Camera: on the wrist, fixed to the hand. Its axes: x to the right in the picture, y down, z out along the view.
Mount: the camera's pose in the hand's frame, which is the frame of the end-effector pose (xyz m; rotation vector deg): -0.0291 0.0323 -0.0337 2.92 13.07 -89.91
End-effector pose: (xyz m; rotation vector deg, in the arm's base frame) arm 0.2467 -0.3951 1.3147 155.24 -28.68 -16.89
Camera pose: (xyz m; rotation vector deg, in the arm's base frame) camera 0.2193 -0.4014 1.3620 141.93 99.24 -17.55
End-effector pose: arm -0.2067 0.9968 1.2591 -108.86 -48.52 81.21
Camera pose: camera -0.1763 0.9509 1.2584 -42.58 -89.72 12.16
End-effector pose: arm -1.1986 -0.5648 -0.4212 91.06 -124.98 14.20
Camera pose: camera -1.2137 -0.5161 -0.4005 146.17 -19.01 -1.77
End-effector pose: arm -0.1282 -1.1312 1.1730 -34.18 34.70 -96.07
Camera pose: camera -0.1228 -1.1056 1.1246 46.32 -7.70 160.08
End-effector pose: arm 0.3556 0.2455 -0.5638 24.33 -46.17 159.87
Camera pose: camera 0.3668 0.2337 -0.6164 24.78 -7.22 76.21
